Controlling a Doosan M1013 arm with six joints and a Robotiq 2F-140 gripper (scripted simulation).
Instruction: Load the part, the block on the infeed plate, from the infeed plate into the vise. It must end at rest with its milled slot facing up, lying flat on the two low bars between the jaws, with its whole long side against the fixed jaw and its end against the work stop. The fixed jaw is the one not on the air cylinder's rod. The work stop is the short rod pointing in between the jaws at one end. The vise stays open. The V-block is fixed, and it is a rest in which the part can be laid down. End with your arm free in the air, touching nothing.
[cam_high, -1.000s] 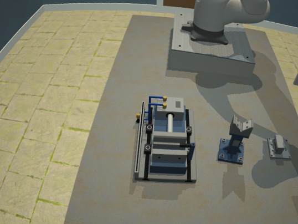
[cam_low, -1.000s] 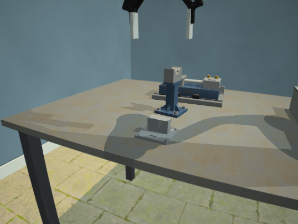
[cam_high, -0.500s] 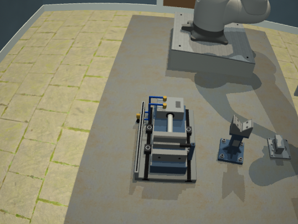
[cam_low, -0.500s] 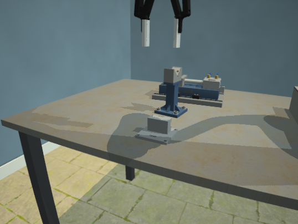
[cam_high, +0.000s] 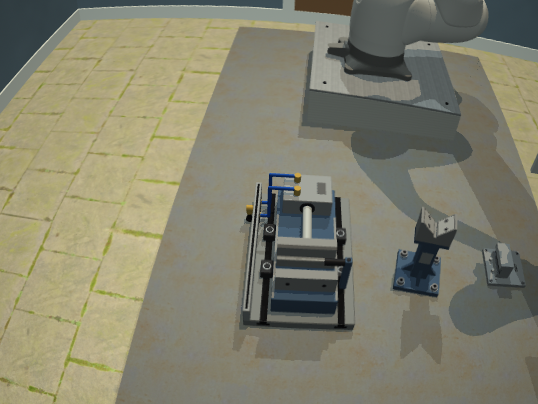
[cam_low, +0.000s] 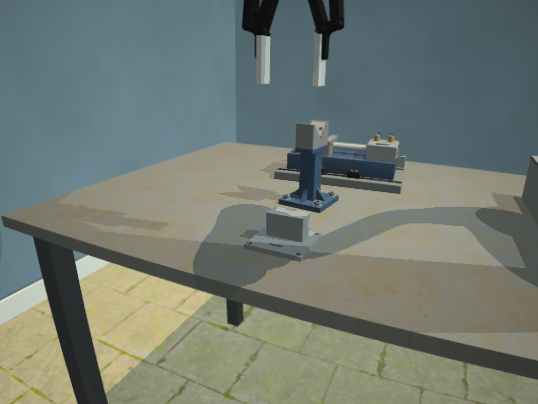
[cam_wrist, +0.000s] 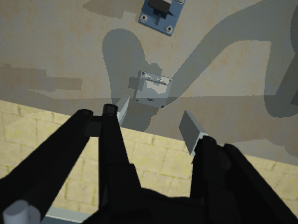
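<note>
The part is 10 mm to the right of my hand and 240 mm below it. From my hand the other things lie so: work stop: 40 mm ahead, 360 mm to the right, 170 mm below; then infeed plate: 10 mm to the left, 260 mm below; then blue pedestal: 10 mm ahead, 190 mm to the right, 200 mm below.
</note>
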